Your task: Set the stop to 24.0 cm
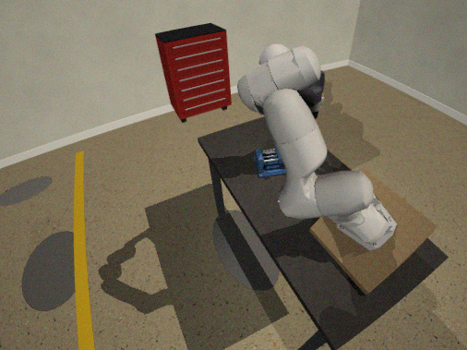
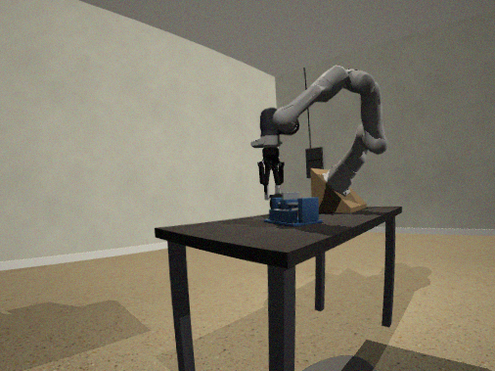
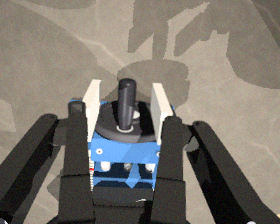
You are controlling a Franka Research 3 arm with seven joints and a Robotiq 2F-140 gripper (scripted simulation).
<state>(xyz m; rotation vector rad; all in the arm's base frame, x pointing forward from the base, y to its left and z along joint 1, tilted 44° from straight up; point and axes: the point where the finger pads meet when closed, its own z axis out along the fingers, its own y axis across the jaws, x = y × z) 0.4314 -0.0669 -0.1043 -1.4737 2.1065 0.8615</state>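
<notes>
The handwheel grip is 20 mm below my hand.
</notes>
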